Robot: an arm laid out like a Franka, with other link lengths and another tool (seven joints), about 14 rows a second.
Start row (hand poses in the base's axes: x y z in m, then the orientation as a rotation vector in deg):
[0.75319, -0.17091, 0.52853, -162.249, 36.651, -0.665]
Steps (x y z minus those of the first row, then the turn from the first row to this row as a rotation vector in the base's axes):
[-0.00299, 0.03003, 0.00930, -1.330, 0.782, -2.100]
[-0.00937, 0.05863, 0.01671, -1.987, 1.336, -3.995]
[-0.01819, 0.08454, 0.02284, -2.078, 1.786, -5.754]
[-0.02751, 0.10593, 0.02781, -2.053, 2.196, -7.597]
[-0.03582, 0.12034, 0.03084, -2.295, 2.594, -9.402]
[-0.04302, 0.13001, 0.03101, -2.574, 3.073, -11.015]
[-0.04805, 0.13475, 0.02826, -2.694, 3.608, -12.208]
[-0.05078, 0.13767, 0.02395, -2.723, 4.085, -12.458]
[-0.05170, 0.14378, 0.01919, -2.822, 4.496, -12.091]
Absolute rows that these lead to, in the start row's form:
[0.75020, -0.14088, 0.53783, -162.972, 40.038, -0.351]
[0.74382, -0.11228, 0.54524, -163.025, 42.980, -0.104]
[0.73500, -0.08637, 0.55137, -162.524, 45.595, 0.202]
[0.72568, -0.06498, 0.55634, -161.834, 48.288, 0.473]
[0.71737, -0.05057, 0.55937, -161.369, 50.979, 0.649]
[0.71017, -0.04090, 0.55954, -160.996, 53.425, 0.964]
[0.70514, -0.03616, 0.55679, -160.642, 55.252, 1.485]
[0.70241, -0.03324, 0.55248, -160.620, 55.719, 2.119]
[0.70149, -0.02713, 0.54772, -160.940, 55.323, 2.746]

